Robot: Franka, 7 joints.
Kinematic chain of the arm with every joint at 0, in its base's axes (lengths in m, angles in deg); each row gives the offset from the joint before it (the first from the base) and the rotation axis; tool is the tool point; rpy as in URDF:
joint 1: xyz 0 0 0.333 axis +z
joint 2: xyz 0 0 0 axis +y
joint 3: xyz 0 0 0.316 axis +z
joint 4: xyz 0.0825 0 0 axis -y
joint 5: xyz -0.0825 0 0.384 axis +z
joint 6: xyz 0 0 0 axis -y
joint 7: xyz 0.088 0 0 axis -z
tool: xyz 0 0 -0.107 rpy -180 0 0
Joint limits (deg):
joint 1: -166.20..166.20
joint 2: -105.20..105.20
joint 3: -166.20..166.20
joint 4: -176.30..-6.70
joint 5: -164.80..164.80
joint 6: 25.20..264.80
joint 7: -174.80..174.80
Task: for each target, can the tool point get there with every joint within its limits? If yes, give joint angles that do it. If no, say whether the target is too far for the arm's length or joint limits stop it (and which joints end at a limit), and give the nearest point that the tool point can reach.
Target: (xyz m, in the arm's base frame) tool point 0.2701 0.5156 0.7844
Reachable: yes | joints -81.87 -60.42 84.15 -60.72 -116.32 54.19 51.41
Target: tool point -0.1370 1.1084 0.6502
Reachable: no: too far | nearest point -0.1012 0.8190 0.5674 | short by 0.303 m
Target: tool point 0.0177 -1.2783 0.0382
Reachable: no: too far | nearest point 0.0116 -0.8359 0.1402 | short by 0.454 m
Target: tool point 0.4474 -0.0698 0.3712
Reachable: yes | joints -95.01 -31.76 69.91 -137.39 78.84 85.10 38.23
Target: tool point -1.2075 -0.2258 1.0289
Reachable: no: too far | nearest point -0.7337 -0.1372 0.7559 | short by 0.554 m
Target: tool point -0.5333 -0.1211 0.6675
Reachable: yes | joints 121.71 -17.78 54.17 -112.47 -54.57 188.04 -89.99
